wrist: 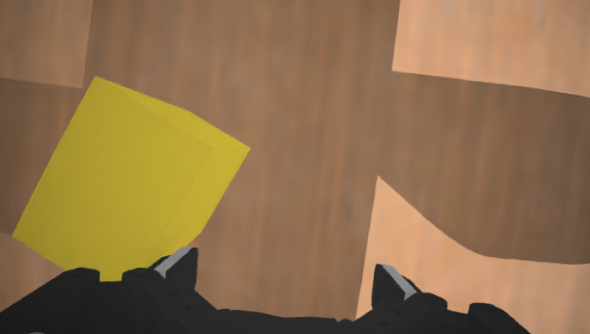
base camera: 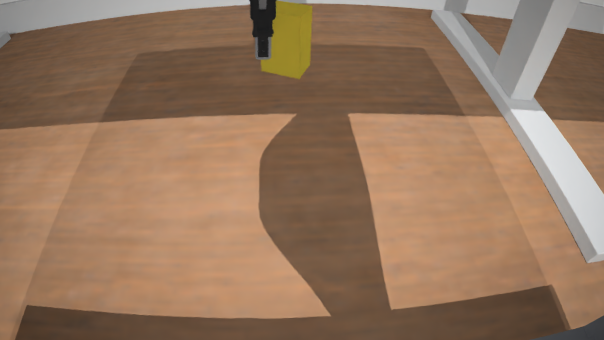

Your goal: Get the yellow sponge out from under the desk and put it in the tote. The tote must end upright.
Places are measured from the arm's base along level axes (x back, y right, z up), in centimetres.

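Pixels of known places: gripper, fingertip midpoint: [wrist: 285, 276] [base camera: 263, 43].
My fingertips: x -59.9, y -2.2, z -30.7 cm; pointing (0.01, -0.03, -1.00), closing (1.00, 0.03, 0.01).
Ahead of a thing's pixels: the offset from my fingertips to its middle. "spot": to the spot under its first point. Level surfaces: height alone.
The yellow sponge {dx -7.3, dy +3.5, dz -3.0 cm} [base camera: 296, 40] [wrist: 120, 180] is a thick block on the wooden floor, in shadow. In the base camera view it is at the top centre, partly behind the gripper. My gripper [base camera: 263, 49] [wrist: 285, 276] is open, with nothing between its fingertips. The base camera sees it side-on, one finger in line with the other, in front of the sponge's left part. In the wrist view the sponge lies left of the space between the fingers, and the left finger covers its lower corner. Whether they touch I cannot tell. The tote does not show in either view.
A white desk leg {spot: dx +4.5, dy +43.2, dz +2.8 cm} [base camera: 532, 55] rises at the right from a long white foot bar [base camera: 555, 170] on the floor. A pale wall edge [base camera: 125, 12] runs along the back. Shadows fall across the wooden floor {dz -8.9 cm} [base camera: 175, 200]. A dark grey edge shows at the bottom right corner.
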